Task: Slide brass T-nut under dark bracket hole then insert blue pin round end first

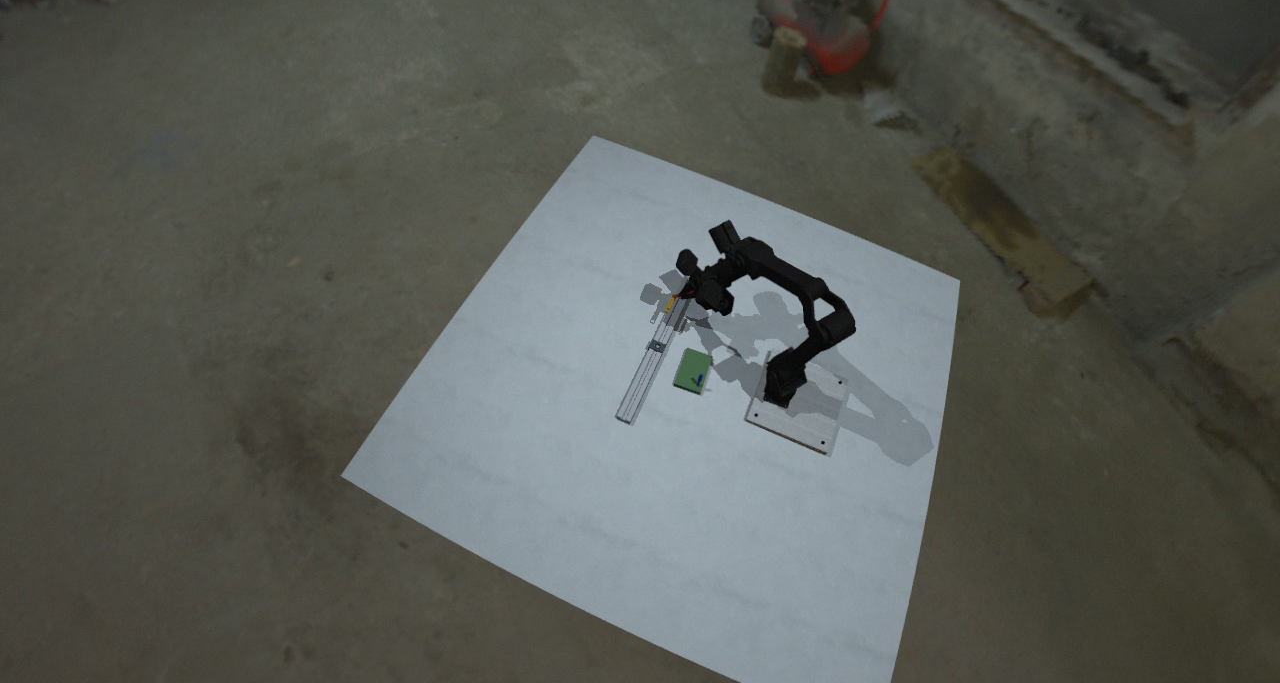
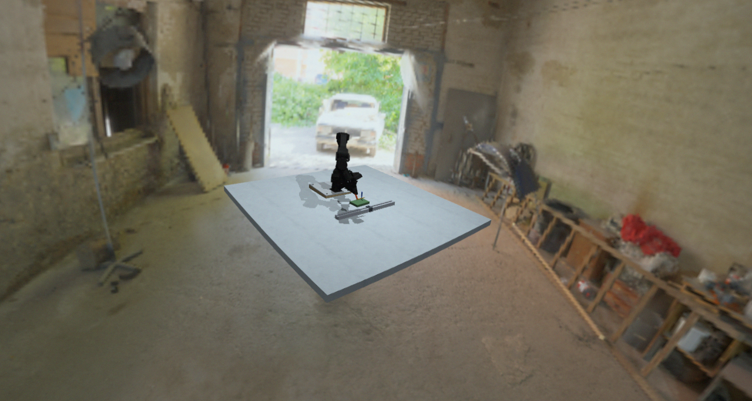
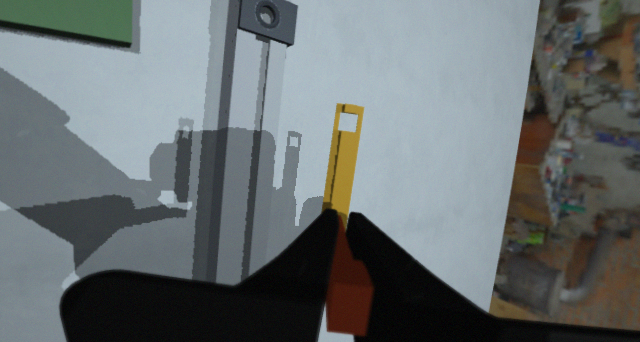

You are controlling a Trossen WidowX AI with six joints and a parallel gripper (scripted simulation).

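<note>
Now: gripper tip 100 mm to the right of the aluminum rail, 100 mm above it and 10 mm short of it. The rest, counted from my gripper tip: brass T-nut 20 mm to the left; green tray 140 mm to the left, 110 mm below, 110 mm behind; blue pin 160 mm to the left, 120 mm behind, 90 mm below.
</note>
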